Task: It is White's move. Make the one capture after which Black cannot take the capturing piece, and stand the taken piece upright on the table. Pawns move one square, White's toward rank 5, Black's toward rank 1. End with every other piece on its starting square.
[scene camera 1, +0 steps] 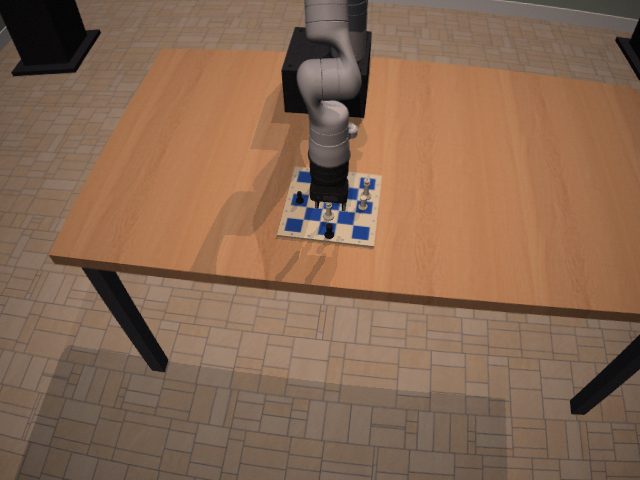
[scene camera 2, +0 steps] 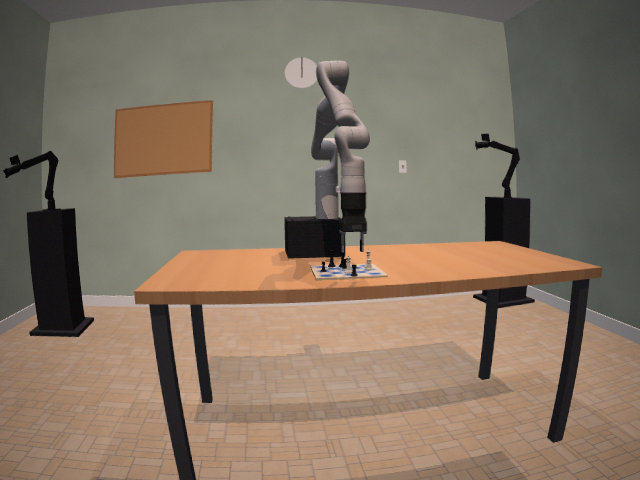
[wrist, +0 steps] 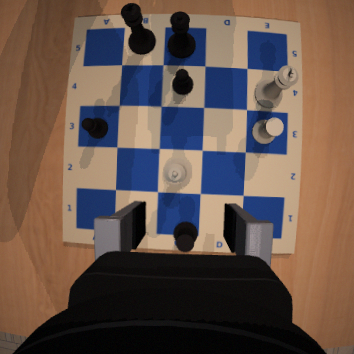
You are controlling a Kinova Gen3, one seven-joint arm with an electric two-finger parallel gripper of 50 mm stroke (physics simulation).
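Frame: origin at the arm's base, x left, y ahead, z down, level; centimetres.
Where they show: gripper, between the fingertips: [scene camera 1: 330, 206] [scene camera 2: 352, 251] [wrist: 184, 218]; arm's base, origin of its link: [scene camera 2: 327, 218].
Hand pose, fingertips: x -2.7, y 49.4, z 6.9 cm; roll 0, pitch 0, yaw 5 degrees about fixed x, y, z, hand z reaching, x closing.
Note:
Each offset is from my fingertips to the top centre of the thing. "spot": to the spot under its first point. Level surfaces: height alone.
My gripper [scene camera 1: 330, 205] [scene camera 2: 353, 250] [wrist: 184, 218] is open and empty, above the board's front part. A flat-topped black piece @[dx -0.2, dy +2.6, dz +3.6 cm] [scene camera 1: 329, 231] [scene camera 2: 354, 270] [wrist: 186, 237] stands upright at the front edge of C1, partly on the border. A knob-topped white piece @[dx -0.6, dy -2.9, dz +1.6 cm] [scene camera 1: 328, 211] [wrist: 176, 172] stands on C2. The white king @[dx +8.0, dy -9.5, dz +0.6 cm] [scene camera 1: 366, 189] [wrist: 270, 91] is on E4, a flat-topped white piece @[dx +7.3, dy -6.1, dz +3.6 cm] [scene camera 1: 363, 203] [wrist: 268, 130] on E3. Black pawns stand on C4, this one @[dx +0.3, dy -10.7, dz +3.7 cm] [wrist: 183, 83], and A3, this one @[dx -7.6, dy -7.3, dz +3.7 cm] [scene camera 1: 299, 197] [wrist: 96, 128]. Tall black pieces are on B5, this one @[dx -3.1, dy -15.1, dz +0.6 cm] [wrist: 142, 40], and C5, this one @[dx +0.5, dy -14.4, dz +1.6 cm] [wrist: 181, 44].
The blue and cream board @[spot: dx -10.7, dy +2.3, dz +6.9 cm] [scene camera 1: 282, 232] [wrist: 70, 200] lies on the wooden table @[dz +7.5 cm] [scene camera 1: 465, 206] [scene camera 2: 206, 279], near its front edge. The black robot base block [scene camera 1: 297, 95] [scene camera 2: 310, 237] stands behind the board. In scene camera 1 the arm hides part of the board's back rows.

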